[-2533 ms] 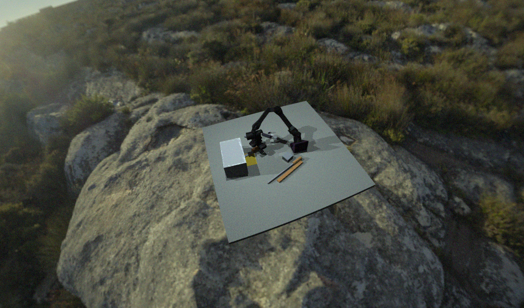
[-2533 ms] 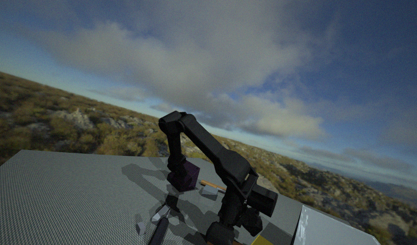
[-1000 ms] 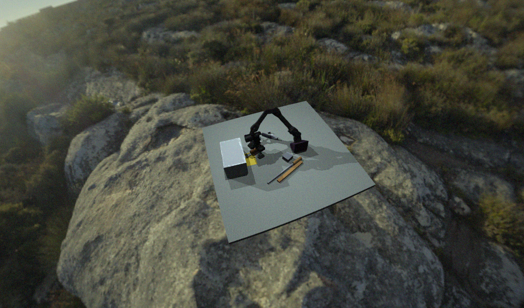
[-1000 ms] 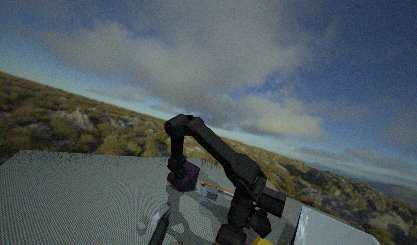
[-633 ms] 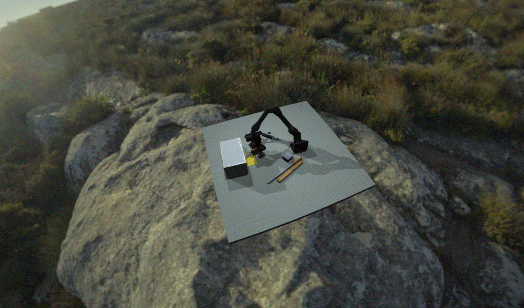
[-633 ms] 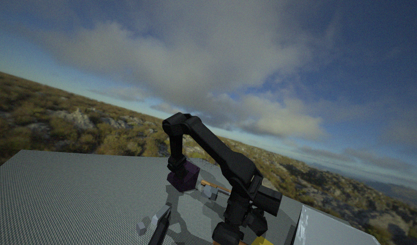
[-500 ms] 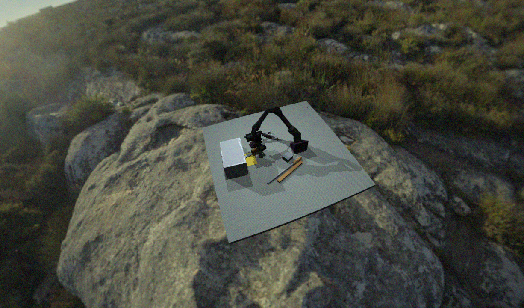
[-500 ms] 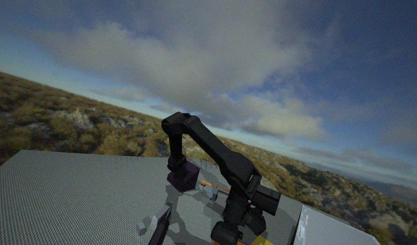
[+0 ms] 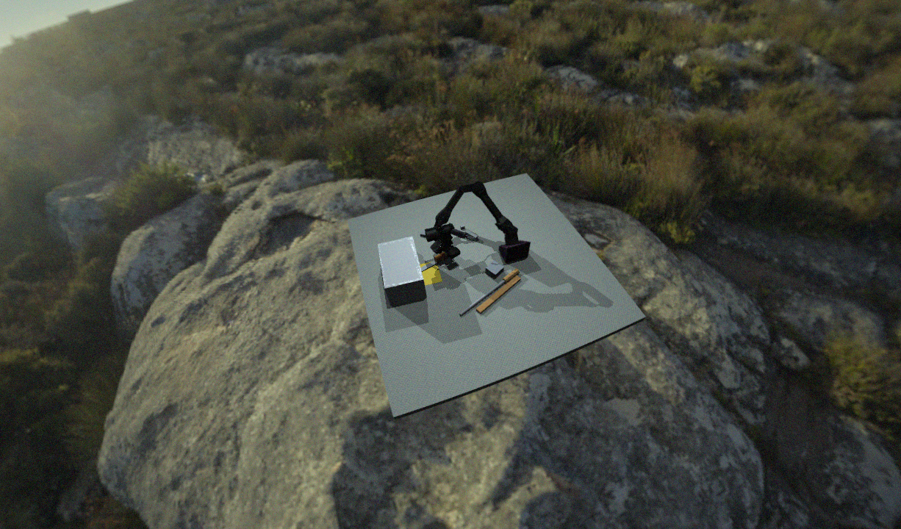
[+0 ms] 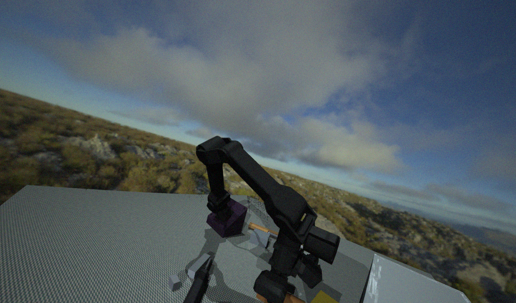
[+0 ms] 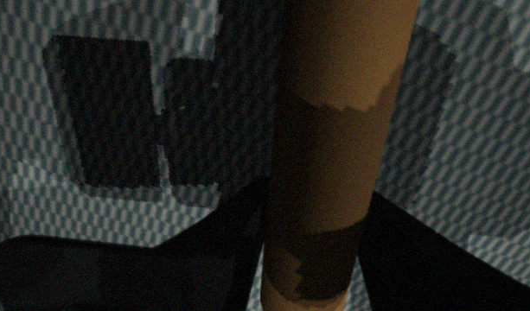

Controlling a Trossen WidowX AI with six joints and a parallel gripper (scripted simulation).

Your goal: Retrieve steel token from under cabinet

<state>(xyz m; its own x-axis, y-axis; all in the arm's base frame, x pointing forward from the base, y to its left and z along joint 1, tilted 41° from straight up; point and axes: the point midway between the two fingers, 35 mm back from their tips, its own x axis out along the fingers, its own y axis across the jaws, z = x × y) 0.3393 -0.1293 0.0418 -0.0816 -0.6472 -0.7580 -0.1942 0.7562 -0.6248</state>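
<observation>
The grey bar is 19 cm behind my gripper tip and 8 cm to the right of it. Also, from my gripper tip: grey block (21 cm to the left, 19 cm behind, 1 cm above); small grey cube (17 cm to the right, 17 cm behind); wooden stick (35 cm to the left, 14 cm behind).
</observation>
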